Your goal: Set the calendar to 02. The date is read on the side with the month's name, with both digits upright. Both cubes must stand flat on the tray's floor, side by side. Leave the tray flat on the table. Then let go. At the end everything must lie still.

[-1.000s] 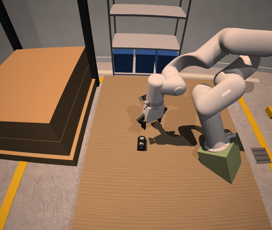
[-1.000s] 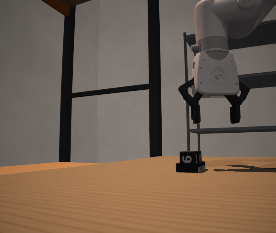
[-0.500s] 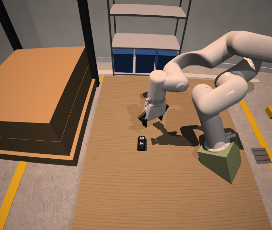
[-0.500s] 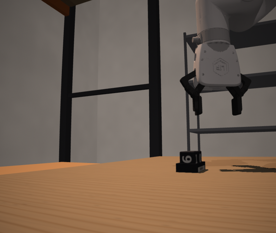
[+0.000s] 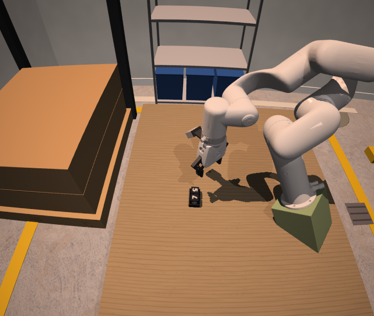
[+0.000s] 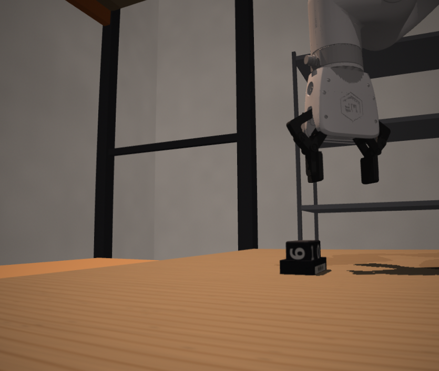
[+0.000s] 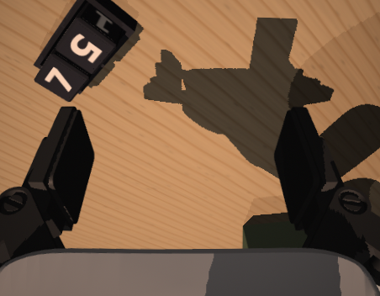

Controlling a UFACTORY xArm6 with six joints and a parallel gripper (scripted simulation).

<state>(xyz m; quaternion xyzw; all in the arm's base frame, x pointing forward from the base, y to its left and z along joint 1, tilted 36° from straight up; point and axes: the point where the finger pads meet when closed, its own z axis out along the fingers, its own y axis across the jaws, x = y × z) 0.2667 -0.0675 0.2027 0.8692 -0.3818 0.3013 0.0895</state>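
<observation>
Right now the cube is 11 cm below my hand, 7 cm to the left of it and 5 cm ahead of it. Also, from my hand: black calendar tray 12 cm below, 6 cm to the left, 5 cm ahead.
</observation>
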